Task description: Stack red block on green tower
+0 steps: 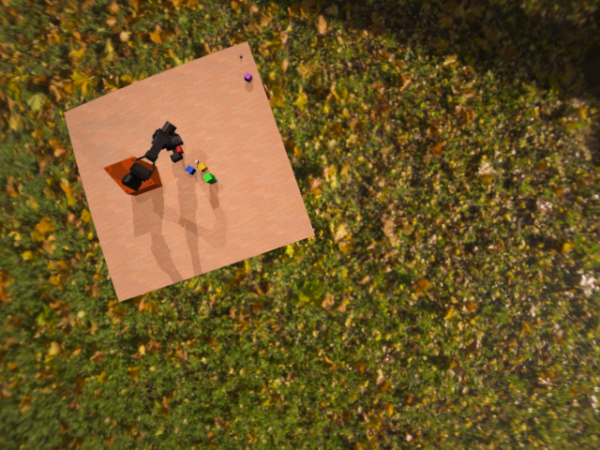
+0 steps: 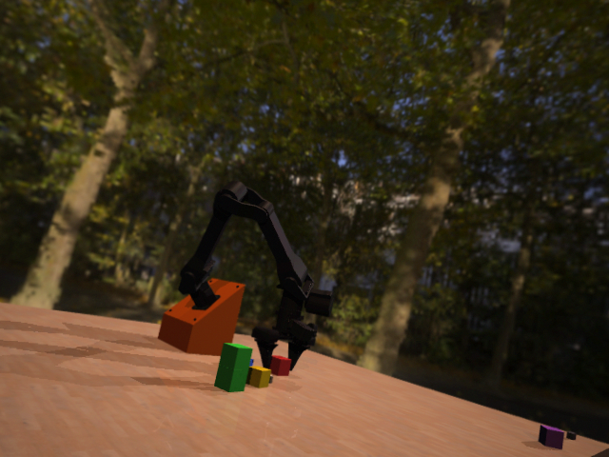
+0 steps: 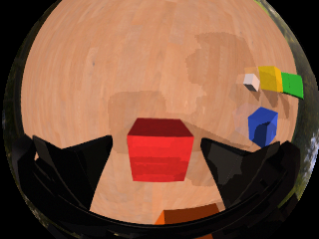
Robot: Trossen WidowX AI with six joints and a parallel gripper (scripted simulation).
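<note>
The red block is 10 mm above my gripper tip. Round my gripper tip: small white piece: 70 mm ahead, 110 mm to the right; yellow block: 90 mm ahead, 170 mm to the right, 10 mm above; blue block: 20 mm ahead, 150 mm to the right, 10 mm above.
</note>
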